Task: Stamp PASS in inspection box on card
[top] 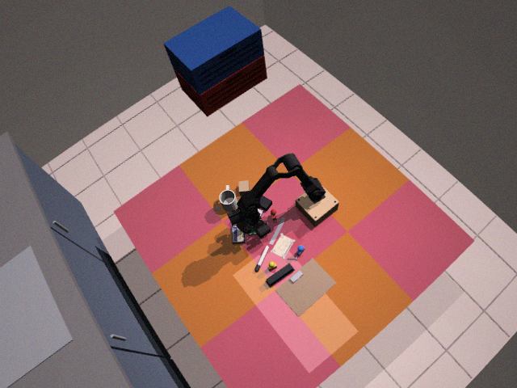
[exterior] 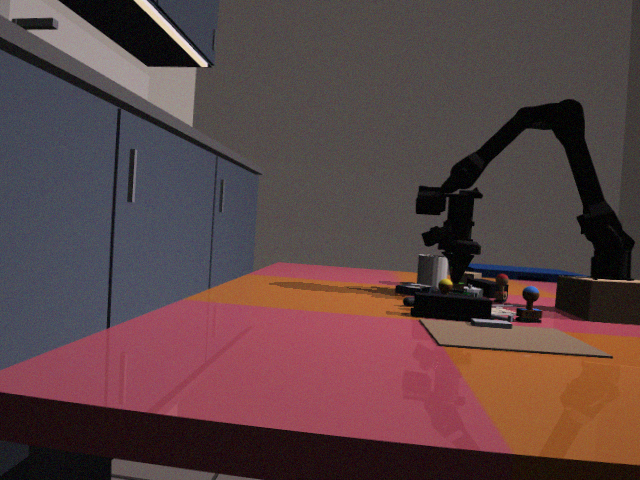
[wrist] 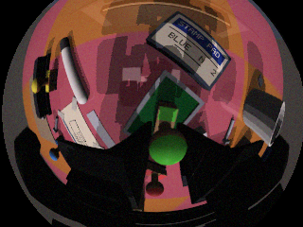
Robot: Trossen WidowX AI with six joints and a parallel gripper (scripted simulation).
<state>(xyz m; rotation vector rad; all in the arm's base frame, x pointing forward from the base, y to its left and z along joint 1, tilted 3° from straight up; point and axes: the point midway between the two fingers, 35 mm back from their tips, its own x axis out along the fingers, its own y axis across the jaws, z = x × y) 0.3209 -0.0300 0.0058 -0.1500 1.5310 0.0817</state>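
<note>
The green-knobbed stamp is right at my gripper tip. Also, from my gripper tip: red-knobbed stamp: 110 mm behind, 20 mm below, 10 mm to the right; then green ink pad: 30 mm below; then blue-labelled tin: 90 mm ahead, 20 mm to the right, 20 mm below.
</note>
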